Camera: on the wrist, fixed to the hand. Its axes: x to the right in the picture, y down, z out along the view.
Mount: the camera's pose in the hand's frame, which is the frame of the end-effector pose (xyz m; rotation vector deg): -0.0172 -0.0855 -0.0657 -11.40 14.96 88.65
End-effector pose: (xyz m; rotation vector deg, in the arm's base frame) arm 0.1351 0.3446 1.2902 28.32 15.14 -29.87
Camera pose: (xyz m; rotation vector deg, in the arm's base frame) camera 0.0674 0.3209 1.2079 25.01 6.62 61.40
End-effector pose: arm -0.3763 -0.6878 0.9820 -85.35 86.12 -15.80
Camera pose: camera -0.3730 -0.7220 1.0857 -4.71 141.42 36.60
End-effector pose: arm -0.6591 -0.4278 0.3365 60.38 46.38 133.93
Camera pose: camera -0.6865 -0.3974 0.2353 -50.44 15.53 -117.56
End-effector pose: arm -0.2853 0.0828 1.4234 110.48 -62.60 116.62
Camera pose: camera -0.2886 0.1892 1.4476 -16.93 113.08 -84.70
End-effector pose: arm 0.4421 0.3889 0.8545 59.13 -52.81 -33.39
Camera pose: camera 0.4904 0.3969 0.7569 0.52 -63.06 41.94
